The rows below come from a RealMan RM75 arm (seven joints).
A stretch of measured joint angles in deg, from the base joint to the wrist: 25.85 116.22 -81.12 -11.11 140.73 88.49 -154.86; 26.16 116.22 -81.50 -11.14 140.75 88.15 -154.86; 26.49 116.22 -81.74 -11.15 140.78 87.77 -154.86; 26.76 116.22 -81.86 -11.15 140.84 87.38 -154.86; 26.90 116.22 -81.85 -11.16 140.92 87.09 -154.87; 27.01 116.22 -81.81 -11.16 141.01 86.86 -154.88; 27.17 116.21 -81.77 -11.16 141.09 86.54 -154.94; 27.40 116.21 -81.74 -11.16 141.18 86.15 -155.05; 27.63 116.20 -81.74 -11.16 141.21 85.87 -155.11; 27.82 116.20 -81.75 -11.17 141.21 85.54 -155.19; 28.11 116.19 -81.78 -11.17 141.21 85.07 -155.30; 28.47 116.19 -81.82 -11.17 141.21 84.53 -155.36; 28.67 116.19 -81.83 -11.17 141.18 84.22 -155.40
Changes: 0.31 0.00 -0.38 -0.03 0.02 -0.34 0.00; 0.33 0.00 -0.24 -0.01 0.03 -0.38 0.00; 0.27 0.00 -0.12 0.00 0.06 -0.39 0.00; 0.14 0.00 0.01 -0.01 0.08 -0.29 -0.01; 0.11 0.00 0.04 0.00 0.09 -0.23 -0.01; 0.16 -0.01 0.04 0.00 0.08 -0.32 -0.06; 0.23 0.00 0.03 0.00 0.09 -0.39 -0.11; 0.23 -0.01 0.00 0.00 0.03 -0.28 -0.06; 0.19 0.00 -0.01 -0.01 0.00 -0.33 -0.08; 0.29 -0.01 -0.03 0.00 0.00 -0.47 -0.11; 0.36 0.00 -0.04 0.00 0.00 -0.54 -0.06; 0.20 0.00 -0.01 0.00 -0.03 -0.31 -0.04
